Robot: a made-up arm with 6 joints.
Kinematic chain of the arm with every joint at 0, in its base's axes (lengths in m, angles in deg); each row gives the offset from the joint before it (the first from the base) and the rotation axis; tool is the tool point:
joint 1: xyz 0 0 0.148 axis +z
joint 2: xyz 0 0.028 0 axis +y
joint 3: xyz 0 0 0.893 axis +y
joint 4: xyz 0 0 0.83 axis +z
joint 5: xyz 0 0 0 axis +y
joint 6: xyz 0 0 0.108 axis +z
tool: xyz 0 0 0
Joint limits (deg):
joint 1: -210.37..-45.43
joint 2: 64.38..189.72
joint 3: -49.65..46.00
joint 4: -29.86..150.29
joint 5: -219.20..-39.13
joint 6: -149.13..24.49
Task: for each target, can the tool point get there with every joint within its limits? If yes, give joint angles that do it. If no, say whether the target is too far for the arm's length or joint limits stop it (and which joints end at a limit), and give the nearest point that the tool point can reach.
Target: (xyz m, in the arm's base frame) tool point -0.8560 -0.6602 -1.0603
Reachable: yes | joints -144.87 138.02 -1.66 36.23 -197.67 -44.84
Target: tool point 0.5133 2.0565 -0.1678
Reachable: no: too far | nearest point 0.2217 0.8884 -1.1459 | short by 1.551 m
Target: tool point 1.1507 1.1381 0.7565
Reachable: no: joint limits stop it (at a limit: joint 1, joint 2, joint 3, joint 5) | nearest point 0.7396 -0.6248 1.2640 | short by 1.880 m
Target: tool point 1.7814 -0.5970 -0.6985
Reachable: no: too far | nearest point 1.1582 -1.0624 -0.6450 | short by 0.780 m
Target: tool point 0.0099 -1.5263 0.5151
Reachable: yes | joints -88.62 93.03 -40.41 135.55 -133.54 -3.69
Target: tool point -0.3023 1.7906 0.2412
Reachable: no: joint limits stop it (at a limit: joint 1, joint 3) | nearest point -1.2818 0.8393 0.2703 | short by 1.366 m
